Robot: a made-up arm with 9 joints. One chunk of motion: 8 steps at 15 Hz.
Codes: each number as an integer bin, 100 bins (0 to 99) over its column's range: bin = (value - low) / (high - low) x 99, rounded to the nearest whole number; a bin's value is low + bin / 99 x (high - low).
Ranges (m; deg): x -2..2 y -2..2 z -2..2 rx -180..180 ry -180..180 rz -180..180
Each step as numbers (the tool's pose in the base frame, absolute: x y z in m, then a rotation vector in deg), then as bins.
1 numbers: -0.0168 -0.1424 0.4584 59.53 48.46 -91.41
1 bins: 49 46 61 66 63 24
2 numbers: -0.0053 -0.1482 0.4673 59.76 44.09 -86.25
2 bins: 49 46 61 66 62 26
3 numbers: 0.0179 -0.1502 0.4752 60.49 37.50 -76.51
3 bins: 50 46 61 66 60 28
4 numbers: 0.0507 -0.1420 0.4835 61.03 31.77 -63.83
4 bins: 51 46 61 66 58 32
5 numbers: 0.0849 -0.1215 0.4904 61.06 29.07 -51.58
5 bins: 52 46 62 66 57 35
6 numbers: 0.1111 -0.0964 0.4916 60.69 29.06 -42.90
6 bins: 52 47 62 66 57 38
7 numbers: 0.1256 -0.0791 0.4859 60.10 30.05 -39.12
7 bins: 53 48 62 66 58 39
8 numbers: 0.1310 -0.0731 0.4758 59.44 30.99 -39.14
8 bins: 53 48 61 66 58 39
